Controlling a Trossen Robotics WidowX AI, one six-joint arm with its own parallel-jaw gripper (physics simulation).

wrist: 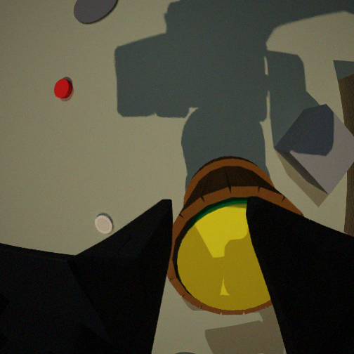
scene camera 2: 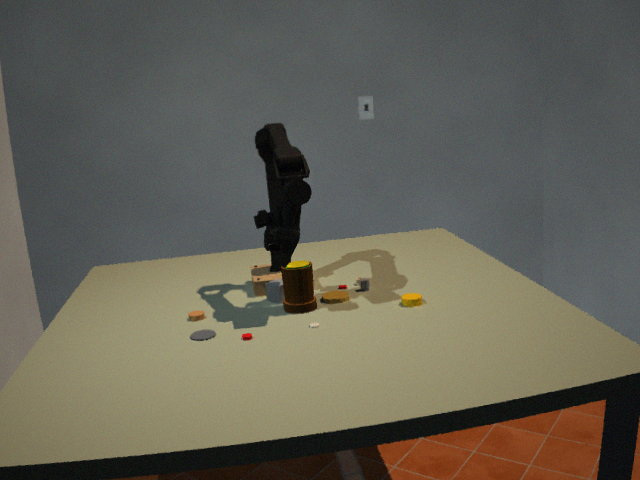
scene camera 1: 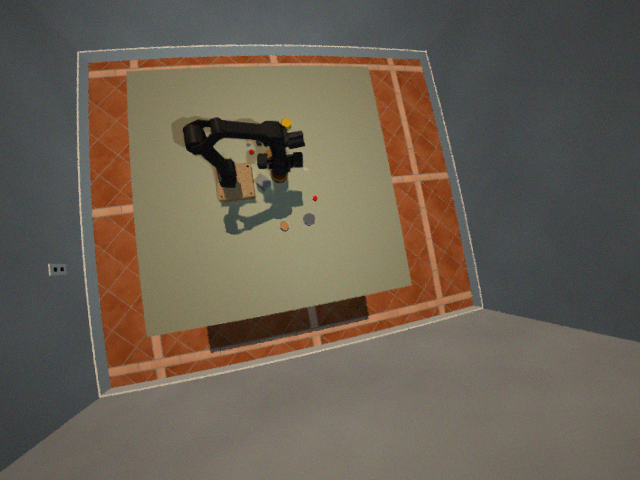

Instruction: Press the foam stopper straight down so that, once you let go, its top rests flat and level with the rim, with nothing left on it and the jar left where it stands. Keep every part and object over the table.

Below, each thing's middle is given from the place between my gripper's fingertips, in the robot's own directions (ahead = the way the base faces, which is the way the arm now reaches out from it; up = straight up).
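My gripper is 6 cm above the brown jar (scene camera 2: 297, 276), and it's also 3 cm to the right of the jar and 2 cm past it.
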